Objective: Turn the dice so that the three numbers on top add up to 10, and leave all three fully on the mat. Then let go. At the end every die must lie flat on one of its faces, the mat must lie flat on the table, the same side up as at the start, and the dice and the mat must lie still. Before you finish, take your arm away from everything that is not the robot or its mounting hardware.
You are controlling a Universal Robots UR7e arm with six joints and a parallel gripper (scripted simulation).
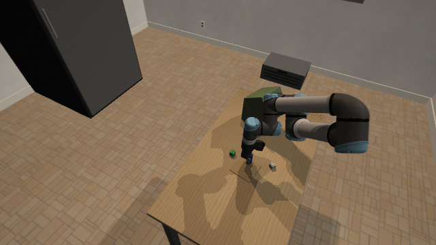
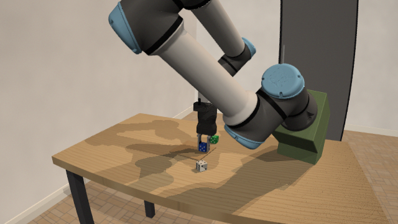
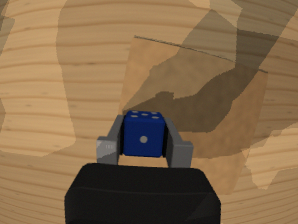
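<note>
My gripper is now right at the blue die. Also, from my hand: tan mat: 50 mm ahead, 30 mm below; green die: 10 mm ahead, 120 mm to the right, 10 mm below; white die: 60 mm behind, 130 mm to the left, 10 mm below.
</note>
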